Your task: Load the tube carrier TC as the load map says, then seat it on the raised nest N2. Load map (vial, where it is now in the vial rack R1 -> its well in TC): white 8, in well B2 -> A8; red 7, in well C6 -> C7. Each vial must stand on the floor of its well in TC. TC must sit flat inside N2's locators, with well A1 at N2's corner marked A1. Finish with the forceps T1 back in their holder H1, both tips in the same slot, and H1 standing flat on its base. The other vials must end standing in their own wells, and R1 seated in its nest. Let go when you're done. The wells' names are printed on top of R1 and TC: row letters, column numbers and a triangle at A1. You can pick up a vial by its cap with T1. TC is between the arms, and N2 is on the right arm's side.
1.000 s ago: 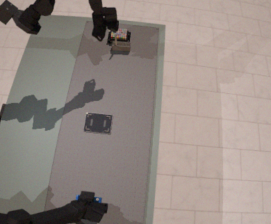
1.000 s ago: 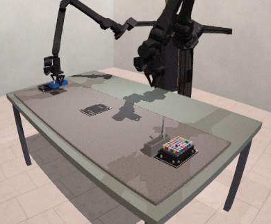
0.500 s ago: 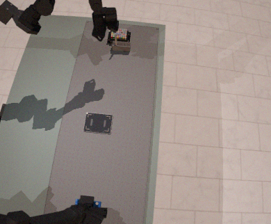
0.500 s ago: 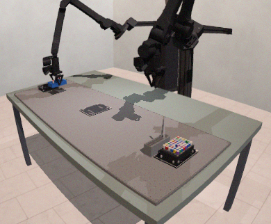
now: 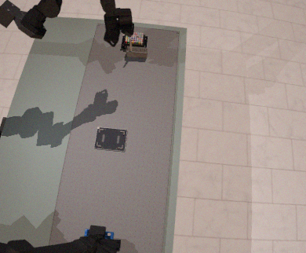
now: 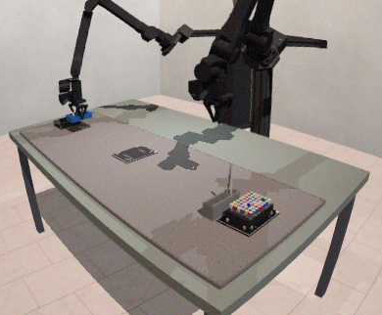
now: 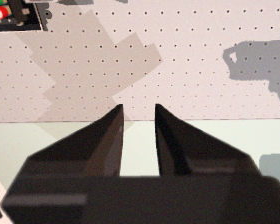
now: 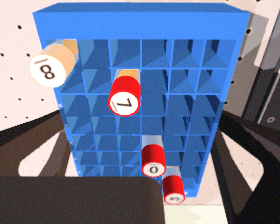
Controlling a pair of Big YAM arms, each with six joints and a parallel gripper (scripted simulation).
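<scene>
Right now my right hand is 20 mm short of the raised nest, 170 mm to the left of it and 60 mm above it. Round my right hand: holder: 100 mm behind, 1060 mm to the left, 70 mm below; then tube carrier: right at my right hand.
</scene>
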